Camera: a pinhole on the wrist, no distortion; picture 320 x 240 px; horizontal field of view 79.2 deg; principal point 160.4 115.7 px. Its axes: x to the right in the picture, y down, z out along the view. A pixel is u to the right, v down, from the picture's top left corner.
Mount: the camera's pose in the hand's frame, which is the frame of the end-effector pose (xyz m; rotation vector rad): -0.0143 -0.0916 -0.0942 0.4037 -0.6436 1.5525
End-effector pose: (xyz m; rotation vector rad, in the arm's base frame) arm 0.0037 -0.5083 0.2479 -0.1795 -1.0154 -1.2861
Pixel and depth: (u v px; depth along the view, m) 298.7 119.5 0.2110
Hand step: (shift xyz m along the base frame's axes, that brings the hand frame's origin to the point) -0.1681 0.1083 0.0093
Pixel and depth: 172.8 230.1 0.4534
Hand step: -0.3959 0.2700 -0.2462
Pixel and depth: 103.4 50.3 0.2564
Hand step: -0.3041 -0.0900 -0.0522
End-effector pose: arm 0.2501 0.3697 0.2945 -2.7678 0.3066 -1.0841
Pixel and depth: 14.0 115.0 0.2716
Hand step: 0.0302 0.4135 0.0787
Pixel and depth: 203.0 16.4 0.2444
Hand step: 0.1811 0.1860 -0.0160
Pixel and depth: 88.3 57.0 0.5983
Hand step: 0.3444 0.6069 0.0190
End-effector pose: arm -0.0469 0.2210 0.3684 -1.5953 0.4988 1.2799
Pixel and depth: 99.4 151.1 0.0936
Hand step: 0.1435 0.0264 0.1091
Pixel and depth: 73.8 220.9 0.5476
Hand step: 0.3010 0.2919 0.5951
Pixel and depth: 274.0 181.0 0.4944
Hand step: -0.1791 0.3870 0.3357
